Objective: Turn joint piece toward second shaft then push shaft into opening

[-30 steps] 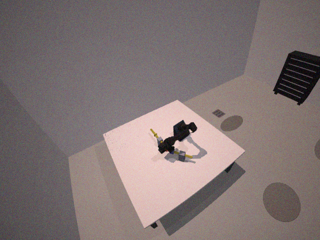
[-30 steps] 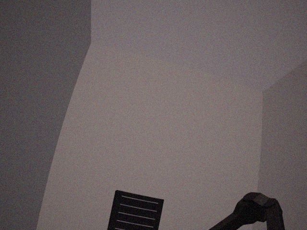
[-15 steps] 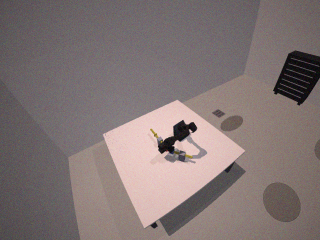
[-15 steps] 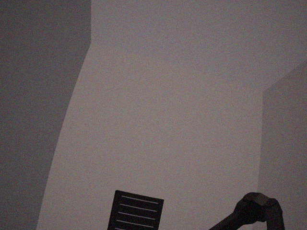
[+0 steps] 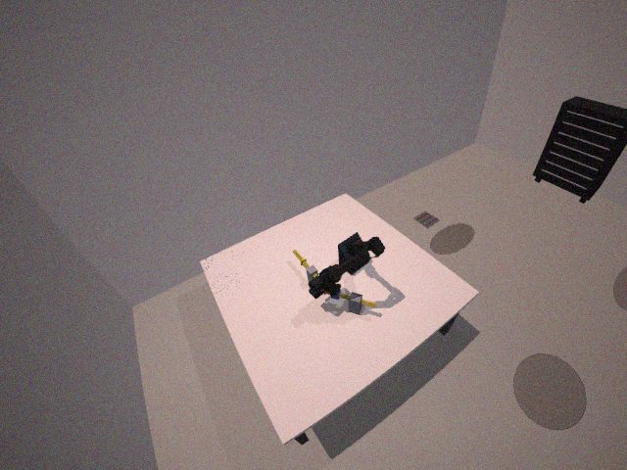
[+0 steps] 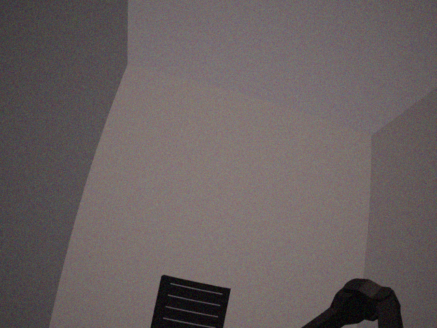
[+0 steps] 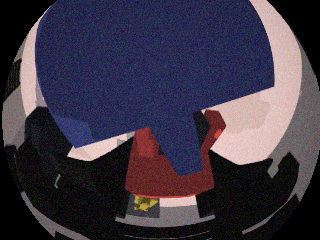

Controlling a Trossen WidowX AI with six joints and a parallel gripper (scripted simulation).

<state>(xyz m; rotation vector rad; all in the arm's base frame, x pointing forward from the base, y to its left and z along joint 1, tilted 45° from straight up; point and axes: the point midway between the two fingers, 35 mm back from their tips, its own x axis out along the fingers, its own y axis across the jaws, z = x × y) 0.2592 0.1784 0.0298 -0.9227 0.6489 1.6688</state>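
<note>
My gripper tip is now 40 mm below the red square joint piece and 10 mm to the right of it.
</note>
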